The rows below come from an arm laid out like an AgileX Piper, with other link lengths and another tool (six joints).
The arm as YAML. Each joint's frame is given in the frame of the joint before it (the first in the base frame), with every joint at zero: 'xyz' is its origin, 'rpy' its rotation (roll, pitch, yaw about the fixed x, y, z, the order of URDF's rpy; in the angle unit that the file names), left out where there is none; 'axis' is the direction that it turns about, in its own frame. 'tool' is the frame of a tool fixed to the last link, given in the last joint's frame.
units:
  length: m
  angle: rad
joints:
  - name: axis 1
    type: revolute
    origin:
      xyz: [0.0, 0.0, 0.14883]
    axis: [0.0, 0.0, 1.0]
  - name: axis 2
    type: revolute
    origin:
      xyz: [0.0, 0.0, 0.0]
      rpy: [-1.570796, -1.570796, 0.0]
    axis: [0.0, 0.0, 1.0]
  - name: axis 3
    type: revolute
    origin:
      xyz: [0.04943, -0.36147, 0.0]
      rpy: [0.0, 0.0, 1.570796]
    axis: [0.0, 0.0, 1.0]
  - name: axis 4
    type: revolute
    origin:
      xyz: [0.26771, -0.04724, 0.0]
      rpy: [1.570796, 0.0, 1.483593]
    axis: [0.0, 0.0, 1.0]
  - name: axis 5
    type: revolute
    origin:
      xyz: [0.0, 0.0, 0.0]
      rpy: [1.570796, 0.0, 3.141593]
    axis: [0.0, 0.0, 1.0]
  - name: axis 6
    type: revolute
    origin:
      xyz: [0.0, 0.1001, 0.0]
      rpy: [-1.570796, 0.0, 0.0]
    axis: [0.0, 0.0, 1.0]
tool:
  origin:
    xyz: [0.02, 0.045, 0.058]
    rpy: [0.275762, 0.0, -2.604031]
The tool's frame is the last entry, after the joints.
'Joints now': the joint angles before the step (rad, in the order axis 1, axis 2, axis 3, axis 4, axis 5, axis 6). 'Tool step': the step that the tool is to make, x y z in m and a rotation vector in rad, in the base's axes. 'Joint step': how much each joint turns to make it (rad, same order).
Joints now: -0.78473 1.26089 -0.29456 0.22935 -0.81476 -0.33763
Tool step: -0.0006 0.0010 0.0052 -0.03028 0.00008 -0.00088
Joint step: 0.00017 -0.00424 -0.00012 -0.00102 -0.02044 -0.01755
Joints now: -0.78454 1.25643 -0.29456 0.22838 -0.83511 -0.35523
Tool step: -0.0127 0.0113 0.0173 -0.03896 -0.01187 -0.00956
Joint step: -0.00004 -0.08966 0.00033 0.02514 0.04696 -0.04512
